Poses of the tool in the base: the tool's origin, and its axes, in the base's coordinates. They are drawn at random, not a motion.
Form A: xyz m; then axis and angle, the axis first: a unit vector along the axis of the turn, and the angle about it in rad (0 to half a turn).
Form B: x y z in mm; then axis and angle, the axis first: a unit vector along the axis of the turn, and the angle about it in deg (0 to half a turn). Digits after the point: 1 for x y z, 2 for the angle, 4 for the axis.
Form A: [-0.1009, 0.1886, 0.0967, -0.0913, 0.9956, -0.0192, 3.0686]
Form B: [-100.9, 188.6, 96.7, -0.0913, 0.9956, -0.0192, 175.82]
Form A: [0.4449, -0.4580, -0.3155, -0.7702, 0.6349, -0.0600, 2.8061]
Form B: [444.9, -458.0, -315.5, -0.7702, 0.6349, -0.0600, 160.78]
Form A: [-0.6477, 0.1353, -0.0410, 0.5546, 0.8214, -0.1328, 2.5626]
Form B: [-647.7, 135.3, -41.0, 0.5546, 0.8214, -0.1328, 146.83]
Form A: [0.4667, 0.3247, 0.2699, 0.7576, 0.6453, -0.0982, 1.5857]
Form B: [466.7, 324.7, 269.9, 0.7576, 0.6453, -0.0982, 90.85]
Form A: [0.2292, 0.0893, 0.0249, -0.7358, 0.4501, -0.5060, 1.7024]
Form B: [229.2, 89.3, 24.9, -0.7358, 0.4501, -0.5060, 97.54]
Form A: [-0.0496, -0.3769, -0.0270, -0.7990, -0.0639, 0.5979, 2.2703]
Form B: [-49.6, -376.9, -27.0, -0.7990, -0.0639, 0.5979, 130.08]
